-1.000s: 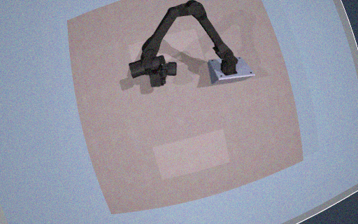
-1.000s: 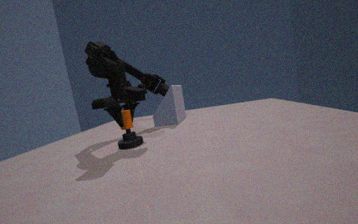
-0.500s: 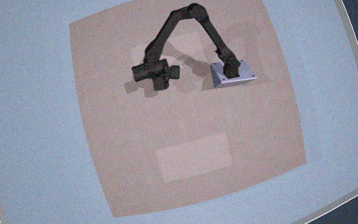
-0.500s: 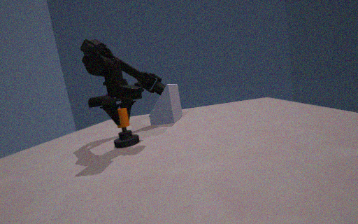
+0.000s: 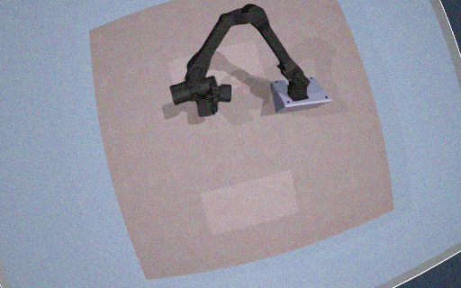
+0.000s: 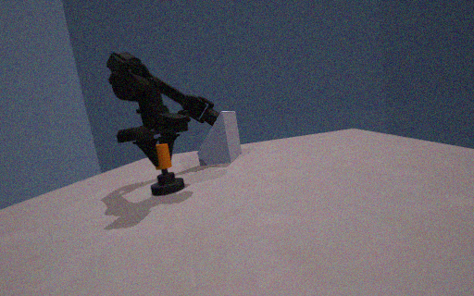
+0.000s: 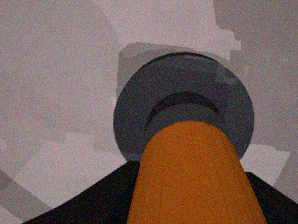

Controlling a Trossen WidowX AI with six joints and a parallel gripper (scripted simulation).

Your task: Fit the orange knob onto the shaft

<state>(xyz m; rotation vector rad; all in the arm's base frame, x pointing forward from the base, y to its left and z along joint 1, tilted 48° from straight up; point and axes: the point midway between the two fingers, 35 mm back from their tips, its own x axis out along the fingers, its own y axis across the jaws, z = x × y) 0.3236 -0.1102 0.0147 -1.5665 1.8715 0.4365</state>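
The orange knob is 2 cm above my gripper tip. From my gripper tip the other things lie so: dark pedestal (4 cm below).
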